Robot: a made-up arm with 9 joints. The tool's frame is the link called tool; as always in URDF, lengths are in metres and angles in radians. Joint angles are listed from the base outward.
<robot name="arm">
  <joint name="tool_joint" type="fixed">
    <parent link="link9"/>
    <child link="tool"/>
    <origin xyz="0.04 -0.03 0" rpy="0 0 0"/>
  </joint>
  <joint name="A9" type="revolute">
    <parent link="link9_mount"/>
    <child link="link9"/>
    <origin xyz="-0.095 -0.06 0.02" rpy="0 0 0"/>
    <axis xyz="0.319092 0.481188 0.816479"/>
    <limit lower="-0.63" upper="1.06"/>
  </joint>
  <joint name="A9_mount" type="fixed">
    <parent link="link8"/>
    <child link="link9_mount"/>
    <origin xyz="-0.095 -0.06 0.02" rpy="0 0 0"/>
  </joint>
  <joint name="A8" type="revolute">
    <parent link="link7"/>
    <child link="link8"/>
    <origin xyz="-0.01 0.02 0.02" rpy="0 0 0"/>
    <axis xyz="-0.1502 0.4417 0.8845"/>
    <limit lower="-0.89" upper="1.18"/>
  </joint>
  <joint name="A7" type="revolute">
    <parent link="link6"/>
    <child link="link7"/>
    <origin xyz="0.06 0.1 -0.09" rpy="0 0 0"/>
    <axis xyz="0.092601 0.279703 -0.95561"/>
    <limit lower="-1.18" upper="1"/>
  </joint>
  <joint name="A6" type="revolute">
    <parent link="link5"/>
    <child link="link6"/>
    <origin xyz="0.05 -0.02 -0.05" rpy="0 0 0"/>
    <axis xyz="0 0 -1"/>
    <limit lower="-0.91" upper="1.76"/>
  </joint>
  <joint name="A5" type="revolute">
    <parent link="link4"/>
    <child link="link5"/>
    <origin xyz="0.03 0.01 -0.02" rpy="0 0 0"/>
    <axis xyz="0 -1 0"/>
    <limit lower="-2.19" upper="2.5"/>
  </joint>
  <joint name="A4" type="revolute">
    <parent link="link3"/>
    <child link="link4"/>
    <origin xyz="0.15 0.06 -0.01" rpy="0 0 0"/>
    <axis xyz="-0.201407 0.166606 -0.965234"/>
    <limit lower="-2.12" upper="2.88"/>
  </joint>
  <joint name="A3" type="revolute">
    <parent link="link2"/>
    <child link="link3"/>
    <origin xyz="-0.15 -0.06 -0.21" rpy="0 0 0"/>
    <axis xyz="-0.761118 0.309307 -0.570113"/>
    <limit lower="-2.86" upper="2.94"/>
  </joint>
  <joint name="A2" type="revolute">
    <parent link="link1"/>
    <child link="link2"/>
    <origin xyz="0.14 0.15 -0.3" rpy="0 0 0"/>
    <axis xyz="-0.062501 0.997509 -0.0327"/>
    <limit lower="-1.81" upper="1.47"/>
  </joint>
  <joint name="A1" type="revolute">
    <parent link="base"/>
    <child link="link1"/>
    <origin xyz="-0.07 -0.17 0.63" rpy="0 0 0"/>
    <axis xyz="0 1 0"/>
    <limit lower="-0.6" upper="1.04"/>
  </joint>
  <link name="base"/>
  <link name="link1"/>
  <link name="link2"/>
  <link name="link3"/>
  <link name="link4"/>
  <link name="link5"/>
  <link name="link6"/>
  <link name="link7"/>
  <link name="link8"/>
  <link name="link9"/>
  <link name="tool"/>
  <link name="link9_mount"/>
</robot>
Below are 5 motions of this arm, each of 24 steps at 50 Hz.
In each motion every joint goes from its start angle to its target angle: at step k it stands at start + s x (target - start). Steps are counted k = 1, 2, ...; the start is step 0. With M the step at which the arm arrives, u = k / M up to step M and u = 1 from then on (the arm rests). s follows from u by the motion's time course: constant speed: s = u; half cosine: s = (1 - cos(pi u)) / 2; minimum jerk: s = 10 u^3 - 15 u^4 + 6 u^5.
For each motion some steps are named. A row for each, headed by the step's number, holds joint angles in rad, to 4 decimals.
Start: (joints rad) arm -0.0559 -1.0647 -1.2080 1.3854 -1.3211 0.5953 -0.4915 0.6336 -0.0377
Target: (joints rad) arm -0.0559 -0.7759 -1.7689 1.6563 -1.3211 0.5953 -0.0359 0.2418 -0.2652
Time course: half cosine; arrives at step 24
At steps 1, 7, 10, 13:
1: -0.0559 -1.0635 -1.2104 1.3866 -1.3211 0.5953 -0.4896 0.6319 -0.0387
7: -0.0559 -1.0082 -1.3177 1.4384 -1.3211 0.5953 -0.4024 0.5570 -0.0822
10: -0.0559 -0.9577 -1.4159 1.4858 -1.3211 0.5953 -0.3227 0.4884 -0.1220
13: -0.0559 -0.9015 -1.5251 1.5385 -1.3211 0.5953 -0.2340 0.4121 -0.1663

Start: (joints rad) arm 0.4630 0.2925 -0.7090 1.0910 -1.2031 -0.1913 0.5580 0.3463 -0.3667
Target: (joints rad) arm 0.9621 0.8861 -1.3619 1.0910 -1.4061 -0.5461 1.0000 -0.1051 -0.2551
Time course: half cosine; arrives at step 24
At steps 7, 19, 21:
7: 0.5606 0.4086 -0.8367 1.0910 -1.2428 -0.2607 0.6445 0.2580 -0.3449
19: 0.9105 0.8248 -1.2944 1.0910 -1.3851 -0.5094 0.9543 -0.0585 -0.2666
21: 0.9431 0.8635 -1.3371 1.0910 -1.3984 -0.5326 0.9832 -0.0879 -0.2593

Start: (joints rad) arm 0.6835 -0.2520 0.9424 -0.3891 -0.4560 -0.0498 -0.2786 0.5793 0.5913
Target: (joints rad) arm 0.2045 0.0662 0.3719 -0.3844 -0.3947 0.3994 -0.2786 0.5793 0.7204
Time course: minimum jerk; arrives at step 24
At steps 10, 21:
10: 0.5175 -0.1417 0.7447 -0.3875 -0.4348 0.1059 -0.2786 0.5793 0.6360
21: 0.2122 0.0611 0.3811 -0.3845 -0.3957 0.3922 -0.2786 0.5793 0.7183

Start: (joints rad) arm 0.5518 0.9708 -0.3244 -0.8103 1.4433 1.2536 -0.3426 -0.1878 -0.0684
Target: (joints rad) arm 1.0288 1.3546 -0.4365 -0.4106 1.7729 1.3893 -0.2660 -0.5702 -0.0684
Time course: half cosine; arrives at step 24
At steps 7, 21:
7: 0.6451 1.0459 -0.3463 -0.7321 1.5078 1.2801 -0.3276 -0.2626 -0.0684
21: 1.0106 1.3400 -0.4322 -0.4258 1.7604 1.3841 -0.2689 -0.5556 -0.0684

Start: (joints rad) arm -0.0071 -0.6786 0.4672 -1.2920 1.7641 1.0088 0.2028 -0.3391 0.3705
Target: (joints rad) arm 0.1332 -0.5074 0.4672 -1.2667 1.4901 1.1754 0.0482 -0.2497 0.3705
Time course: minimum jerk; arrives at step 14
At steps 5, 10, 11, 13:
5: 0.0275 -0.6364 0.4672 -1.2858 1.6966 1.0498 0.1647 -0.3171 0.3705
10: 0.1129 -0.5322 0.4672 -1.2704 1.5297 1.1513 0.0706 -0.2626 0.3705
11: 0.1235 -0.5193 0.4672 -1.2685 1.5091 1.1638 0.0589 -0.2559 0.3705
13: 0.1327 -0.5080 0.4672 -1.2668 1.4910 1.1749 0.0487 -0.2500 0.3705

